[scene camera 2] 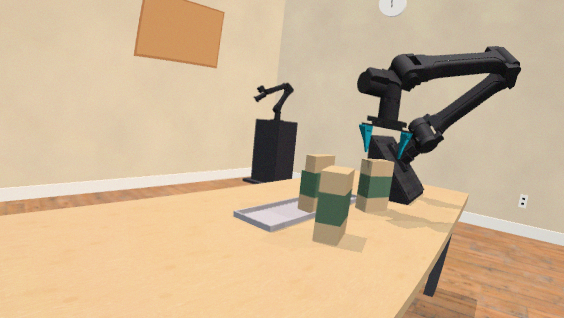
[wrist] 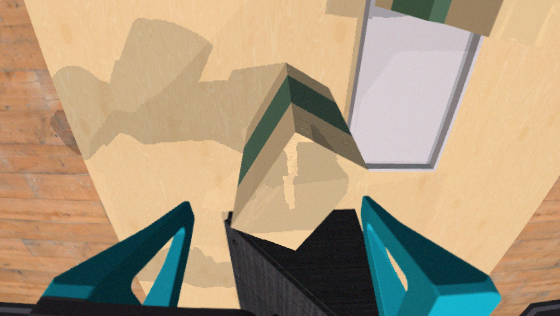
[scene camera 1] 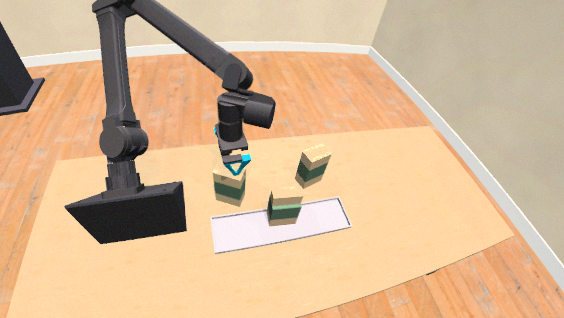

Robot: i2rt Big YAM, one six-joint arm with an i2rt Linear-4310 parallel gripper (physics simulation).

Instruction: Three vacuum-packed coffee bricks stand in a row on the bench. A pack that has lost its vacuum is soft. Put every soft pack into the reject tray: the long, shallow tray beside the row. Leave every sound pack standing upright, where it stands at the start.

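Note:
Three tan packs with green bands stand upright. The first pack is nearest the arm's base, on the bench. The second pack stands in the shallow pale tray. The third pack stands on the bench at the far end of the row. My gripper is open and empty, above the first pack, fingers to either side of it in scene camera 2. Softness cannot be told by look.
The arm's black slanted base stands on the bench near the first pack. A second small arm on a black pedestal stands on the floor, away from the bench.

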